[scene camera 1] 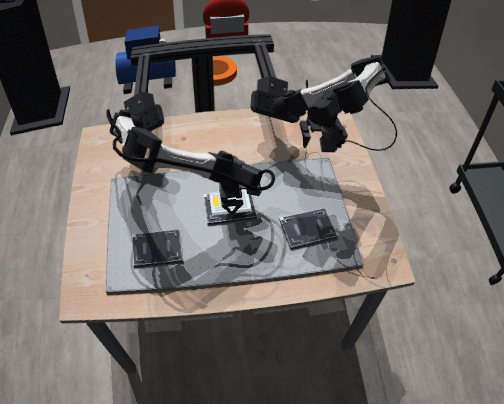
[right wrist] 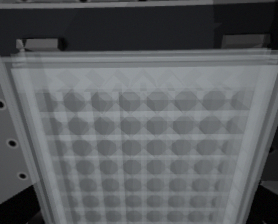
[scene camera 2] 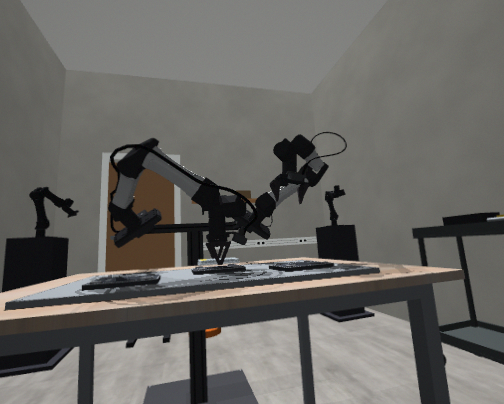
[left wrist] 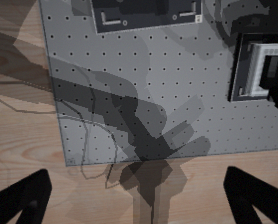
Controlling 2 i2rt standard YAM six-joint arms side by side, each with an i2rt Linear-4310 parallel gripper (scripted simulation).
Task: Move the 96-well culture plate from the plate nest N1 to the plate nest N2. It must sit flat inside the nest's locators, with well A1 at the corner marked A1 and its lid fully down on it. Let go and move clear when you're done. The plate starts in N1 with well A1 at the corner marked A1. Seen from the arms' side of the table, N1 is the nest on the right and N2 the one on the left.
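Observation:
A plate nest (right wrist: 77, 32) is there for me to see, and so are my own grippers. I see my right gripper (scene camera 2: 218, 264), (right wrist: 143, 183) from the scene and from its own wrist. My left gripper (scene camera 1: 318, 147) is visible as well, and the left wrist view (left wrist: 138, 176) shows that left gripper too.

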